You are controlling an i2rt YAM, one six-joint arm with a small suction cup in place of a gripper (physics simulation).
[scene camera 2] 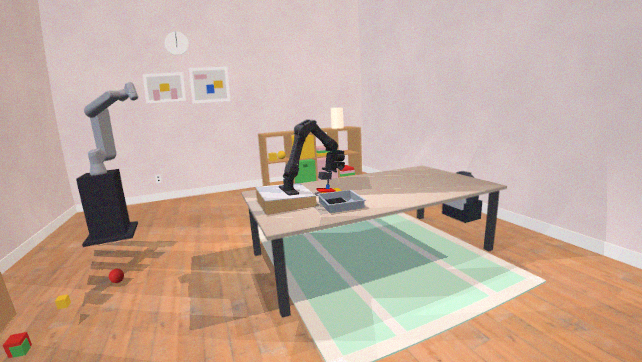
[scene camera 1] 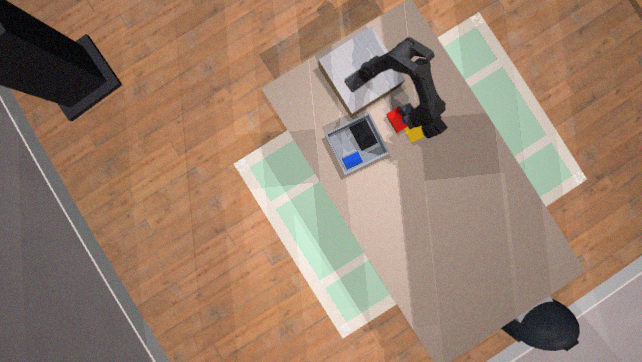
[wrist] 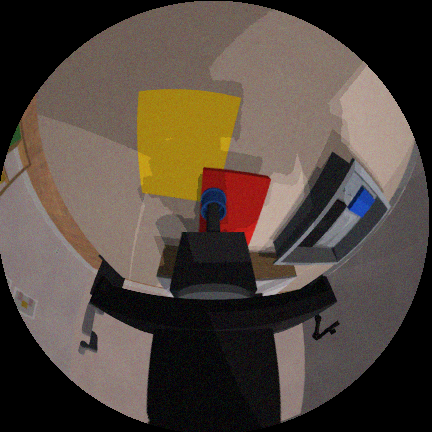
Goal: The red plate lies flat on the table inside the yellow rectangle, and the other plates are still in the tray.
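Pixels of known places: hand at its tool point: [scene camera 2: 327,189] [wrist: 212,194]; arm's base at its link origin: [scene camera 2: 288,190] [scene camera 1: 364,74].
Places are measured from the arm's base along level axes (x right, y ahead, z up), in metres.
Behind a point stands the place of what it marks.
The red plate [scene camera 1: 396,120] @[x -0.008, y 0.267, z -0.041 m] [scene camera 2: 324,190] @[x 0.008, y 0.244, z -0.038 m] [wrist: 245,195] @[x -0.005, y 0.297, z -0.045 m] hangs level on my suction cup [scene camera 2: 327,186] [wrist: 214,205] @[x -0.043, y 0.290, z -0.053 m], low over the table. The cup sits near one edge of the plate. The yellow rectangle [scene camera 1: 414,134] [scene camera 2: 338,190] [wrist: 185,140] lies on the table beside the plate; in the wrist view the plate covers one corner of it. The blue plate [scene camera 1: 352,160] @[x 0.282, y 0.301, z -0.067 m] [wrist: 361,201] @[x 0.265, y 0.305, z -0.067 m] and the black plate [scene camera 1: 363,134] @[x 0.160, y 0.226, z -0.067 m] [scene camera 2: 336,200] @[x 0.166, y 0.247, z -0.067 m] [wrist: 324,224] @[x 0.183, y 0.235, z -0.067 m] lie in the grey tray [scene camera 1: 367,164] @[x 0.237, y 0.356, z -0.030 m] [scene camera 2: 345,205] @[x 0.332, y 0.216, z -0.048 m] [wrist: 305,262] @[x 0.167, y 0.151, z -0.030 m]. The arm hides the cup's tip in scene camera 1.
The arm's base stands on a box with a pale top [scene camera 1: 336,67] @[x 0.091, y -0.108, z 0.002 m] [scene camera 2: 287,202] @[x 0.148, y -0.062, z -0.028 m] at the table's end, close to the tray. Another grey arm [scene camera 2: 103,132] stands on a black pedestal on the floor, away from the table.
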